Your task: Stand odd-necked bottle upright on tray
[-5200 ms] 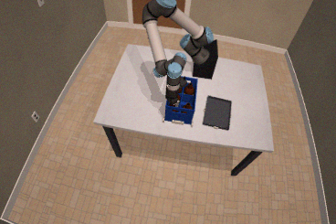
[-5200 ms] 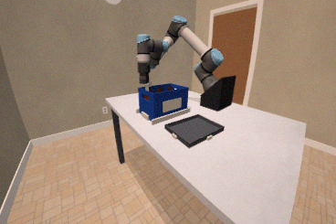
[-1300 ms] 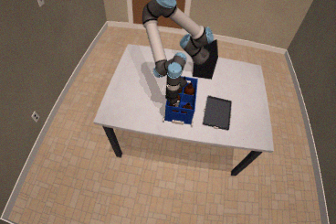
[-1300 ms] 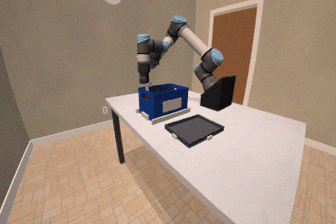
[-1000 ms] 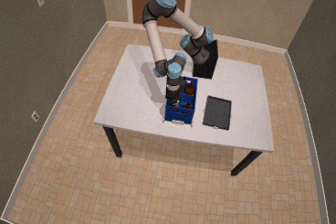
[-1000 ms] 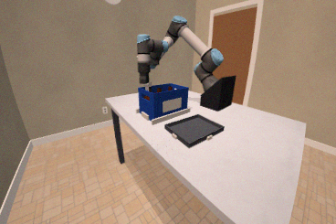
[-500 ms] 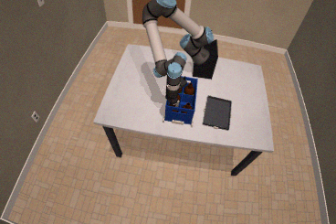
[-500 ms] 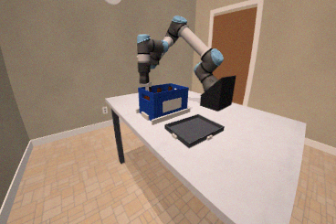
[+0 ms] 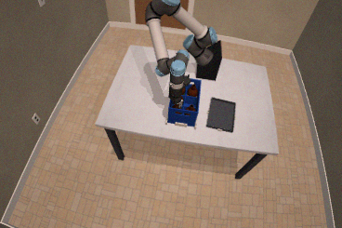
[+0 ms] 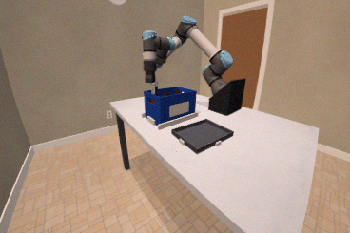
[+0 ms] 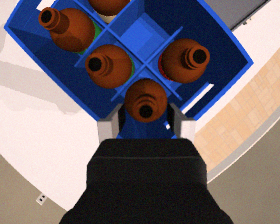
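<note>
The bottle is 10 cm below my hand. The rest, counted from my hand: dark tray 7 cm behind, 32 cm to the left, 17 cm below; blue crate 9 cm behind, 5 cm to the left, 10 cm below.
</note>
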